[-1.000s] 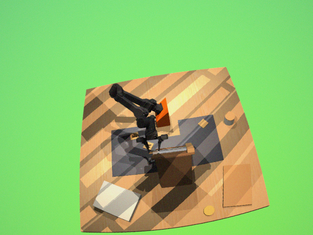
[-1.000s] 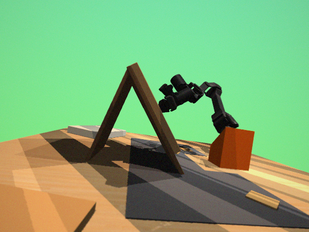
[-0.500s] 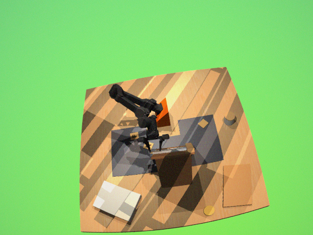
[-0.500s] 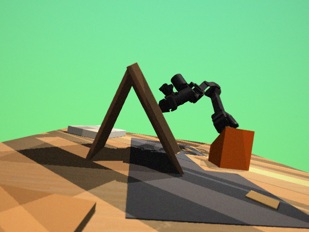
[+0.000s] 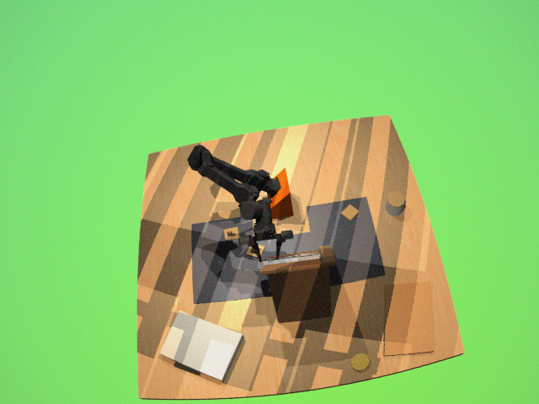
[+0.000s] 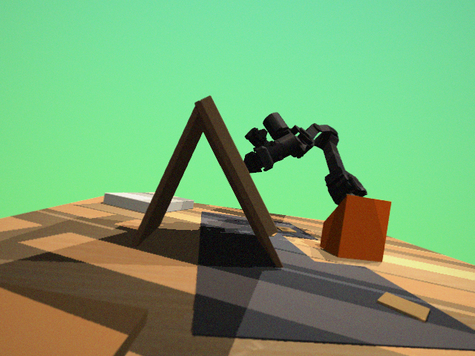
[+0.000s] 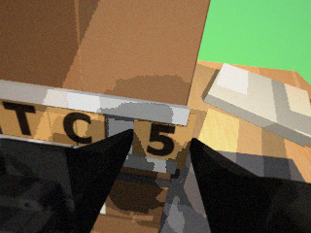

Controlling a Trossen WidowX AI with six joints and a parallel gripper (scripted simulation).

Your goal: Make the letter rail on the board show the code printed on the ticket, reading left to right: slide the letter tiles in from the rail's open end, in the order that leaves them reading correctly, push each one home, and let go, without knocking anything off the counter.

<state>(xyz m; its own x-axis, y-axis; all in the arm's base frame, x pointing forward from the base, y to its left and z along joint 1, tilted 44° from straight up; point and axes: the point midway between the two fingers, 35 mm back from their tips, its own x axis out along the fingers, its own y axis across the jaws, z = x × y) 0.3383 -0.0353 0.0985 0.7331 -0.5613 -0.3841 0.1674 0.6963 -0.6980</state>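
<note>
The white ticket lies 11 cm to the left of my gripper tip, 8 cm below it and 3 cm behind it. Round my gripper tip: dark mat 17 cm below, 16 cm behind, 7 cm to the left; then flat tan slab 45 cm to the left, 34 cm ahead, 16 cm below.
</note>
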